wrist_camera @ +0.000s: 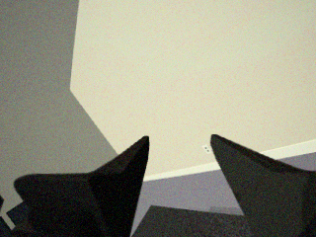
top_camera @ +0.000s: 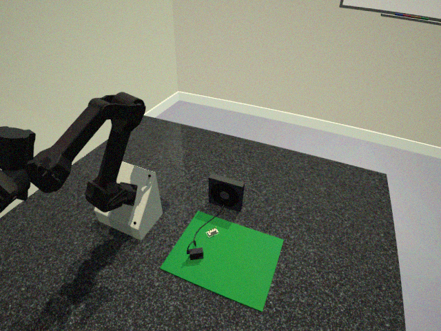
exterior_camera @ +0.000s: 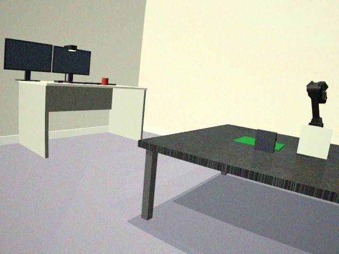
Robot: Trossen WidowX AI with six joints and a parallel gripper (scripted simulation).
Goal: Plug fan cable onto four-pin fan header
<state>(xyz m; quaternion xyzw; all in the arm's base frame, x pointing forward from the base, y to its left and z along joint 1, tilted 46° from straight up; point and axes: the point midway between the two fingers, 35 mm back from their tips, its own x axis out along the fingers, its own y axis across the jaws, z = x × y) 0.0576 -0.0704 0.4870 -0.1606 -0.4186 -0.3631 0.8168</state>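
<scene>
My gripper tip is 400 mm above the dark plug, 360 mm to the right of it and 210 mm short of it. Round my gripper tip: green board (440 mm below, 400 mm to the left, 290 mm ahead); black fan (590 mm to the left, 360 mm below, 230 mm ahead).
</scene>
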